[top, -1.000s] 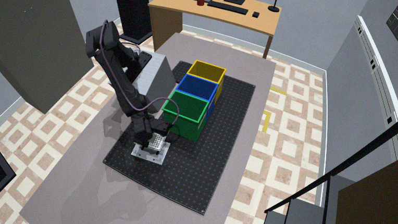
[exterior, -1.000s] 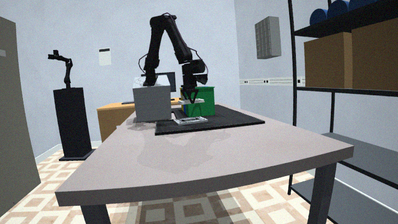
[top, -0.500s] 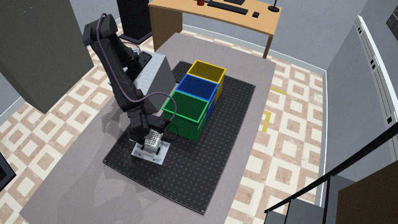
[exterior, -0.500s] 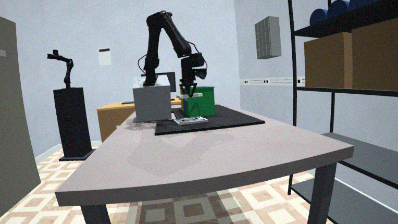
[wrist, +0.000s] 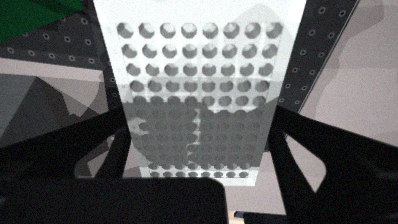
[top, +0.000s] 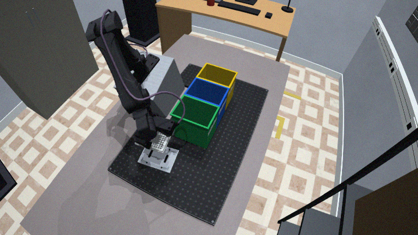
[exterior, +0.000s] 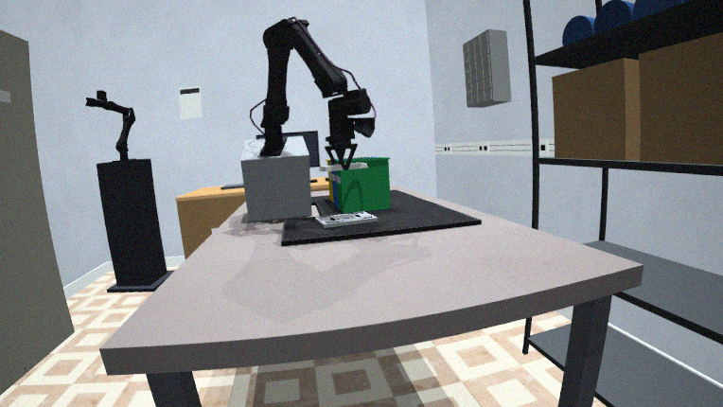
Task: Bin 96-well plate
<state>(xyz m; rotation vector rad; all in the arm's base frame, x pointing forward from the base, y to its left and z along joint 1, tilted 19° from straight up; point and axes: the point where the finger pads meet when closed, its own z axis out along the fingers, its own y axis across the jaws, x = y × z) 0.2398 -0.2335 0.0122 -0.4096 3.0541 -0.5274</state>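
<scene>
Right now the blue bin is 6 cm ahead of my hand, 34 cm to the left of it and 8 cm below it. Round my hand: white 96-well plate: right at my hand; plate nest N1: 16 cm below; green bin: 7 cm ahead, 21 cm to the left, 8 cm below.
</scene>
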